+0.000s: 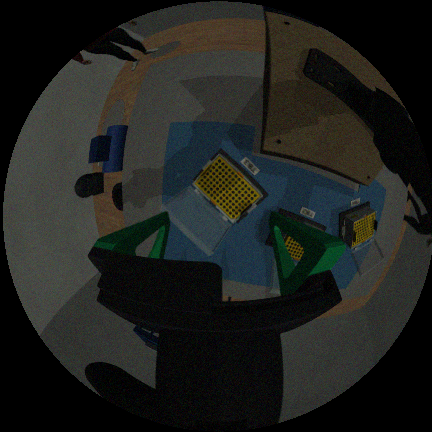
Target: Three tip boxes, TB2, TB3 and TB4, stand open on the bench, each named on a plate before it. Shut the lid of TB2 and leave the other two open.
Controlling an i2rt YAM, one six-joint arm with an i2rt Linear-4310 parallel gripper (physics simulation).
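Places are measured from the arm's base along level axes (x left, y back, z up), in centimetres.
Pixels of known places: gripper, fingertip midpoint: (218, 216); arm's base at its link origin: (356, 96).
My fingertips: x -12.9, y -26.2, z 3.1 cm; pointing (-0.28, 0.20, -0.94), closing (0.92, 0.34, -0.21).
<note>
Ahead of a thing's pixels: the offset from my fingertips to its top centre. "spot": to the spot under its first point. Level surfaces: height alone.
Three open tip boxes with yellow racks stand on a blue mat @[dz -22.4 cm] (240, 260); the lettering on their plates is too small to read, so I cannot tell which is TB2. The left box @[dx -1.9, dy -0.6, dz -14.9 cm] (230, 187) is nearest, with its clear lid @[spot: dx -4.4, dy -7.4, dz -12.2 cm] (197, 220) folded back to the lower left and a plate @[spot: dx +0.9, dy +5.7, dz -22.2 cm] (250, 165) at its upper right. The middle box @[dx +19.7, dy -5.2, dz -14.9 cm] (294, 248) is partly hidden by my right finger; its plate (307, 212) shows above it. The right box @[dx +38.6, dy +6.9, dz -14.9 cm] (361, 229) has its clear lid (369, 257) hanging open below and a plate (355, 202) above. My gripper (218, 216) is wide open and empty, above the left box's lid side.
A brown board (320, 120) carrying the black arm base (330, 72) stands at the upper right, its edge close to the plates. A blue cylinder (117, 149) and dark round objects (90, 185) show at the left. A person's legs (120, 46) show at the upper left.
</note>
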